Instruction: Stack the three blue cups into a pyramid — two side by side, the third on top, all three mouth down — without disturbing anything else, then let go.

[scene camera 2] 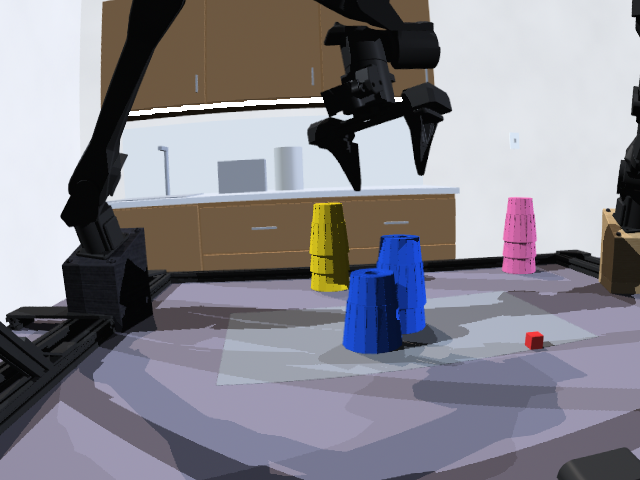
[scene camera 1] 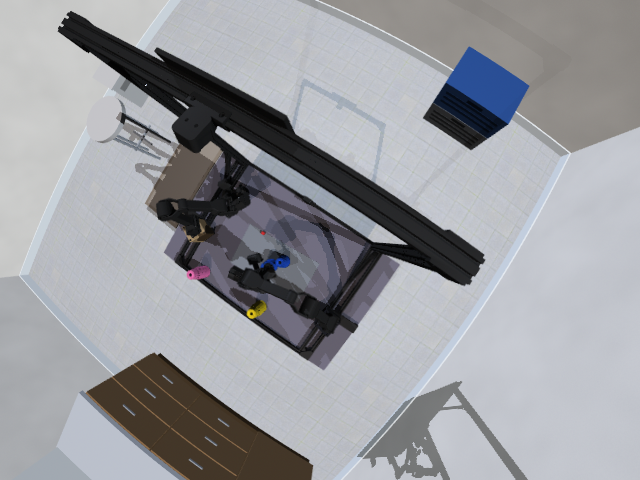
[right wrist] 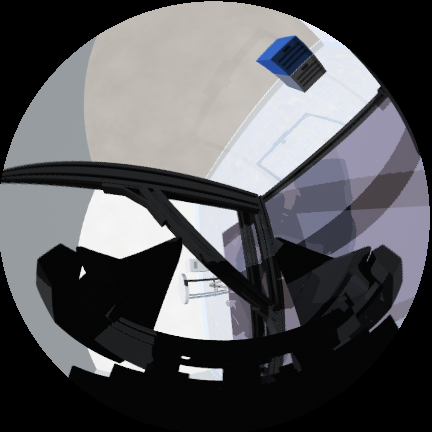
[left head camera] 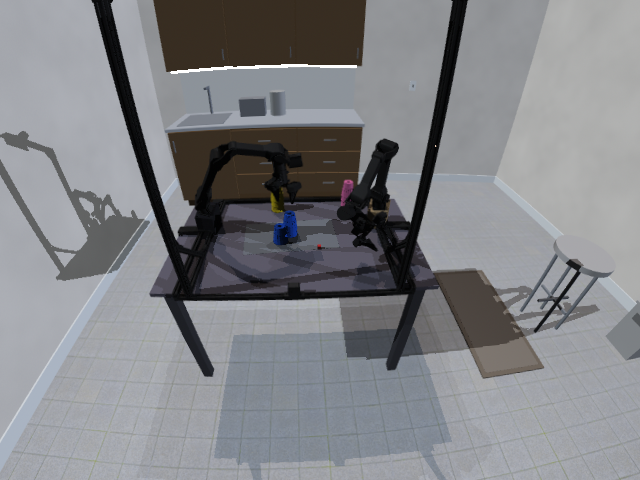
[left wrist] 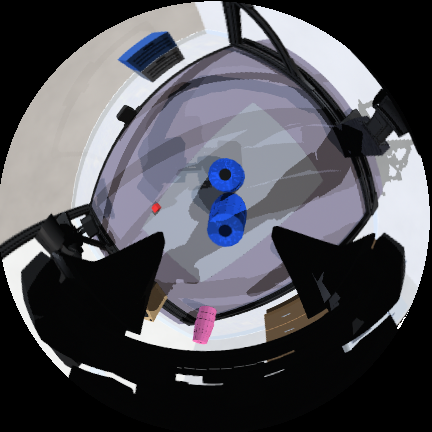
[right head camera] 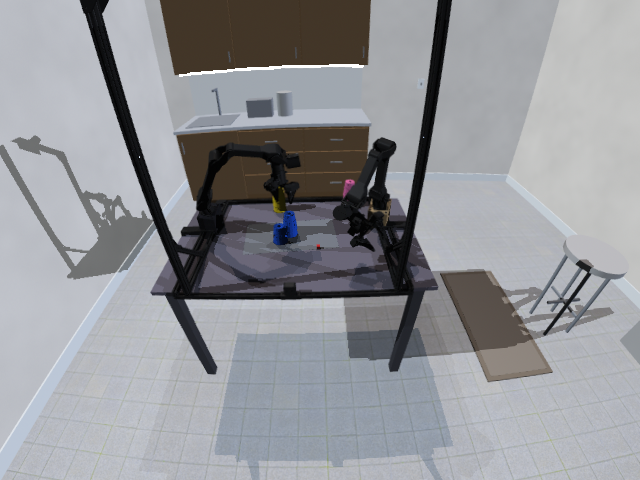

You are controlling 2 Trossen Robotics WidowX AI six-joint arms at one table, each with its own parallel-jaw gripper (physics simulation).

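Where they show: left gripper, fingertip midpoint: (scene camera 2: 388,183) (left head camera: 285,202) (left wrist: 219,234) (right head camera: 284,203); right gripper, fingertip midpoint: (scene camera 1: 235,178) (right wrist: 228,242) (left head camera: 383,244) (right head camera: 380,244); left arm's base, link origin: (scene camera 2: 103,245) (scene camera 1: 327,323) (left head camera: 206,209) (right head camera: 208,210); right arm's base, link origin: (scene camera 2: 634,222) (scene camera 1: 193,230) (left head camera: 379,205) (right head camera: 379,204).
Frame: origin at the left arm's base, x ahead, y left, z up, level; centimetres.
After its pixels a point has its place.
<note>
One blue cup (scene camera 2: 372,315) @(x 40.2, y -1.0, z -7.3 cm) (left wrist: 226,180) @(x 39.6, y 3.0, z -3.0 cm) (left head camera: 279,235) @(x 40.4, y -0.9, z -6.4 cm) stands mouth down on the pale mat (scene camera 2: 258,353) @(x 27.3, y -4.3, z -11.7 cm). Close behind it, a taller blue column (scene camera 2: 410,273) @(x 43.6, y 6.5, z -4.0 cm) (left wrist: 225,237) @(x 42.2, y 10.2, z 0.2 cm) (left head camera: 290,223) @(x 43.3, y 6.4, z -3.6 cm) stands mouth down; a seam low on it looks like two nested cups. Whether the cup and column touch is hard to tell. My left gripper (scene camera 2: 389,182) @(x 40.9, y 6.7, z 7.2 cm) (left wrist: 219,234) @(x 40.9, y 6.7, z 7.2 cm) (left head camera: 285,197) @(x 40.9, y 6.7, z 7.2 cm) is open and empty, well above the blue cups, pointing down. My right gripper (left head camera: 366,244) (right wrist: 228,242) @(x 88.4, y -5.5, z 3.0 cm) is open and empty at the right of the table in the left head camera.
A yellow cup stack (scene camera 2: 328,245) (left head camera: 277,204) stands behind the blue cups. A pink stack (scene camera 2: 519,235) @(x 62.1, y 42.4, z -3.9 cm) (left wrist: 204,325) @(x 60.8, y 43.1, z -2.7 cm) stands at the back right in scene camera 2. A small red cube (scene camera 2: 534,340) @(x 59.0, y 1.3, z -10.6 cm) (left wrist: 156,207) @(x 58.4, y 2.4, z -10.2 cm) lies near the mat's right edge. Black frame rails border the table.
</note>
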